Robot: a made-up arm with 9 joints. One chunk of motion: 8 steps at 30 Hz.
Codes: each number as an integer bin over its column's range. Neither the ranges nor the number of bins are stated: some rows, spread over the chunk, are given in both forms.
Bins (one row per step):
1: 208 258 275 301 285 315
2: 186 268 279 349 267 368
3: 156 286 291 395 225 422
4: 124 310 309 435 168 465
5: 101 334 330 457 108 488
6: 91 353 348 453 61 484
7: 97 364 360 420 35 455
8: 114 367 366 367 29 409
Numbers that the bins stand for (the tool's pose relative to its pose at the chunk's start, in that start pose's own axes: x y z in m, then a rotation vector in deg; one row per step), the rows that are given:
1: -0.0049 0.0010 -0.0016 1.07 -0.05 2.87
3: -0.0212 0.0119 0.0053 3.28 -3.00 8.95
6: -0.0415 0.0382 0.0298 4.65 -11.04 12.48
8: -0.0343 0.0436 0.0376 2.62 -12.61 8.21
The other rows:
2: -0.0118 0.0049 0.0001 2.20 -0.94 5.88
4: -0.0312 0.0213 0.0130 4.22 -5.79 11.40
5: -0.0384 0.0307 0.0221 4.74 -8.73 12.70
7: -0.0396 0.0425 0.0350 3.87 -12.31 10.83

